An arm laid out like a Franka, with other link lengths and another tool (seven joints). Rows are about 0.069 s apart.
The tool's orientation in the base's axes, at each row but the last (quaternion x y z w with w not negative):
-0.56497, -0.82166, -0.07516, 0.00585
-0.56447, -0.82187, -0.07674, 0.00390
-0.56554, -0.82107, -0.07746, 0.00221
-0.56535, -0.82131, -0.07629, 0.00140
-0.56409, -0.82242, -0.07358, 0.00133
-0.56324, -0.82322, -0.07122, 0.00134
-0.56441, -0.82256, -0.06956, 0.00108
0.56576, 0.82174, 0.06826, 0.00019
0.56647, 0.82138, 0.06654, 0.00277
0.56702, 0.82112, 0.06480, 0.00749
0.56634, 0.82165, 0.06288, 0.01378
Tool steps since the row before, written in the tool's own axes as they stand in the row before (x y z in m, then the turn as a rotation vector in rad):
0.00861, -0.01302, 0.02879, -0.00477, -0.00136, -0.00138
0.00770, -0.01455, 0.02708, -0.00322, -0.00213, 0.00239
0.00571, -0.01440, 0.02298, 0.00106, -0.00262, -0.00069
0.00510, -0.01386, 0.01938, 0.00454, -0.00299, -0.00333
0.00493, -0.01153, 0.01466, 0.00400, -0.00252, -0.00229
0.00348, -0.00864, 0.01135, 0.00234, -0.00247, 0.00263
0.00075, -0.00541, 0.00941, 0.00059, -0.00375, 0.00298
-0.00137, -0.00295, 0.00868, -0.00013, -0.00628, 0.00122
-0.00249, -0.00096, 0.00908, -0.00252, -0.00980, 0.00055
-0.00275, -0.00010, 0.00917, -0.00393, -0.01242, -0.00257
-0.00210, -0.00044, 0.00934, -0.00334, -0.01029, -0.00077
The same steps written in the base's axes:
-0.01304, 0.00717, -0.02917, 0.00036, -0.00508, 0.00075
-0.01413, 0.00557, -0.02782, -0.00062, -0.00342, -0.00292
-0.01351, 0.00327, -0.02398, -0.00287, -0.00002, 0.00045
-0.01309, 0.00236, -0.02042, -0.00469, 0.00275, 0.00332
-0.01131, 0.00230, -0.01546, -0.00398, 0.00254, 0.00230
-0.00840, 0.00150, -0.01195, -0.00294, 0.00160, -0.00270
-0.00457, -0.00013, -0.00987, -0.00347, -0.00043, -0.00333
-0.00158, -0.00134, -0.00904, -0.00570, -0.00219, -0.00192
0.00072, -0.00169, -0.00928, -0.00817, -0.00571, -0.00183
0.00168, -0.00170, -0.00927, -0.01037, -0.00824, 0.00088
0.00122, -0.00129, -0.00942, -0.00843, -0.00679, -0.00062

